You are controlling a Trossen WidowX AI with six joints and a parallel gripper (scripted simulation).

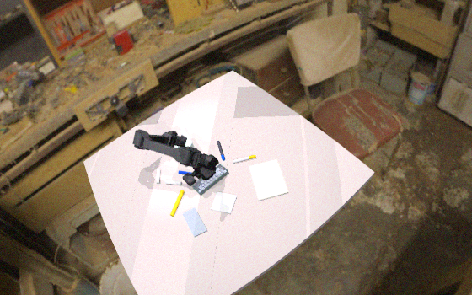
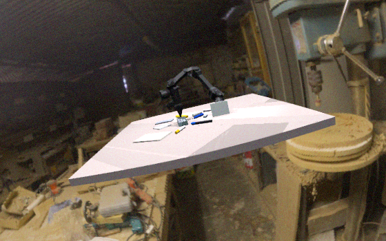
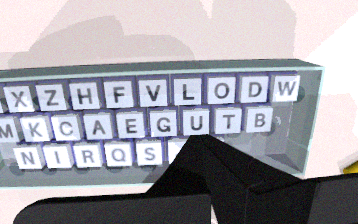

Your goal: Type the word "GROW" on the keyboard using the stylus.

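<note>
The blue stylus lies 100 mm behind my gripper tip, 30 mm below it and 20 mm to the right of it. Round my gripper tip: yellow marker (180 mm to the right, 30 mm below, 20 mm behind); then blue-capped pen (180 mm to the left, 90 mm behind, 30 mm below); then grey card (180 mm to the right, 130 mm ahead, 40 mm below).
</note>
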